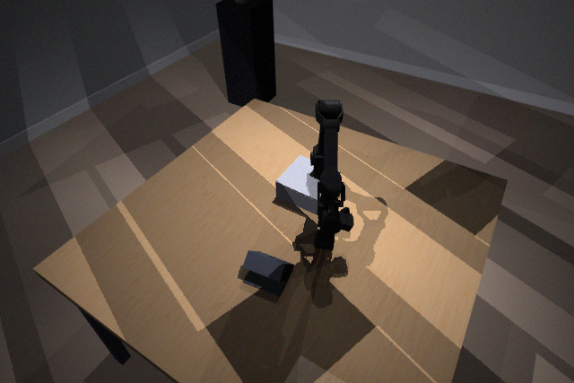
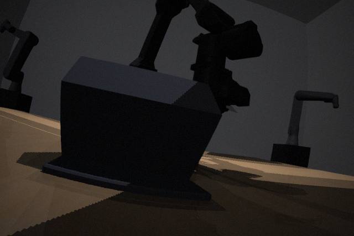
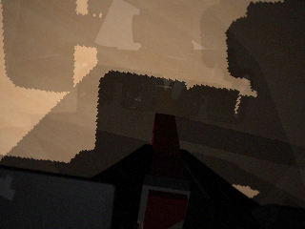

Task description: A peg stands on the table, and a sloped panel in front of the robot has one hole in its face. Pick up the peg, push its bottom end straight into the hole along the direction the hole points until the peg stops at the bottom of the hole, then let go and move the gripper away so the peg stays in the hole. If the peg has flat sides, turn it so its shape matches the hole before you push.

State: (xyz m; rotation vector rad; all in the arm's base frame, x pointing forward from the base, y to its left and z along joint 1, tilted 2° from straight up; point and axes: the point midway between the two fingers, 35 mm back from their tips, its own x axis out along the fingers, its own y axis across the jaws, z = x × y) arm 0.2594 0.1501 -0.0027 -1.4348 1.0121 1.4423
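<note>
The sloped panel lies 18 cm ahead of my gripper tip and 11 cm to the right of it. From my gripper tip the other things lie so: peg: 2 cm above.
</note>
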